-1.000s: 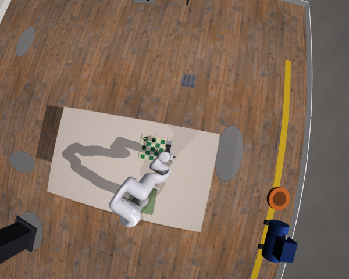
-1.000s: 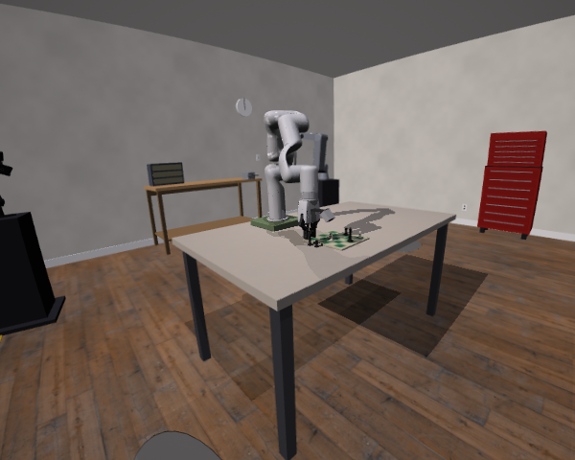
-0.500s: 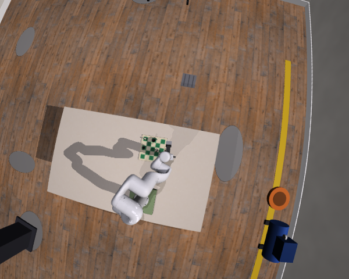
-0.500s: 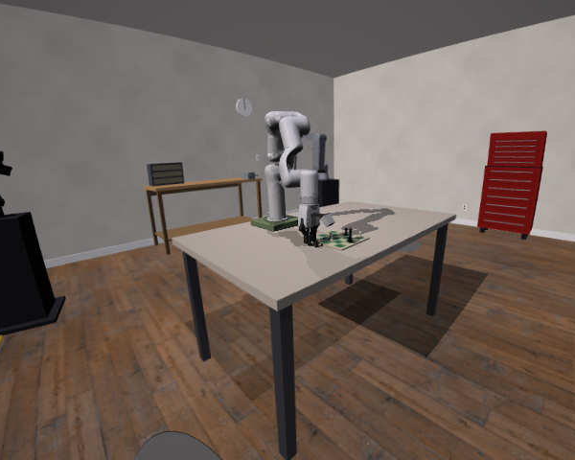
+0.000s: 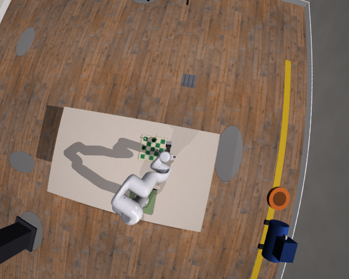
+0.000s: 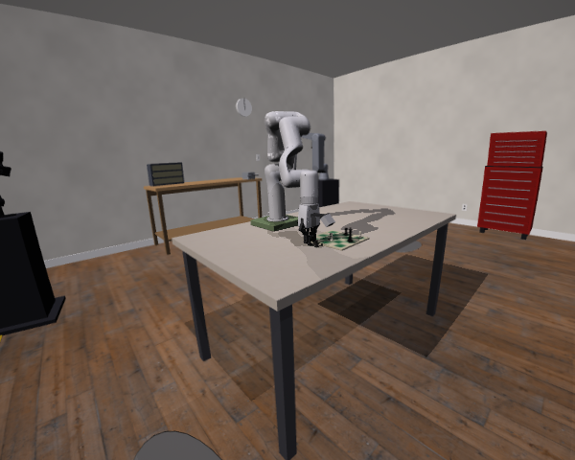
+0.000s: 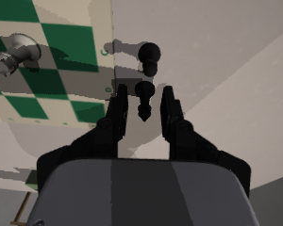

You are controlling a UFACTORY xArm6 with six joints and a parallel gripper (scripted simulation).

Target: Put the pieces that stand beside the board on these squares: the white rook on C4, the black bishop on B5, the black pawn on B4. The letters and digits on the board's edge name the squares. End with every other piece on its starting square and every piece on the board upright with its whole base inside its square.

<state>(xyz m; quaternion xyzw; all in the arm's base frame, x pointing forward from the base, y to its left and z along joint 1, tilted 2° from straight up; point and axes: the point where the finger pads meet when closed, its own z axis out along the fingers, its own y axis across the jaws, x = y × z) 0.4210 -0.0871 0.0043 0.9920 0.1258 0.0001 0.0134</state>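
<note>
Right now the white rook is 11 cm to the left of my hand, 2 cm ahead of it and 1 cm below it. Round my hand: chessboard 14 cm to the left, 3 cm below, 1 cm ahead.
</note>
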